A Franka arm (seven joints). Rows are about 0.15 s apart.
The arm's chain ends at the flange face. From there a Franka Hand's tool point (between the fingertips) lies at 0.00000 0.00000 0.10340 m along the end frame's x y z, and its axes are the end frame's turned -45 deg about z.
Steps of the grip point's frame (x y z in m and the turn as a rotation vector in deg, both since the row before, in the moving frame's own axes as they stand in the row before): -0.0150 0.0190 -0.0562 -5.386 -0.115 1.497; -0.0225 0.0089 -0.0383 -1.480 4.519 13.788; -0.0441 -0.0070 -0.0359 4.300 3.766 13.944; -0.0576 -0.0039 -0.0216 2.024 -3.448 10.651; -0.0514 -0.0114 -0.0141 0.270 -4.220 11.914; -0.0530 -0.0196 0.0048 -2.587 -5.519 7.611; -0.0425 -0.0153 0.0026 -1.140 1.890 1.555
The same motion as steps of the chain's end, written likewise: -0.0038 0.0169 -0.0557 -3.890 3.727 1.497; -0.0177 0.0251 -0.0379 2.149 4.242 13.788; -0.0367 0.0365 -0.0354 5.704 -0.378 13.944; -0.0364 0.0368 -0.0213 -1.007 -3.869 10.651; -0.0382 0.0239 -0.0138 -2.793 -3.175 11.914; -0.0469 0.0136 0.0054 -5.732 -2.073 7.611; -0.0447 0.0201 0.0027 0.530 2.143 1.555
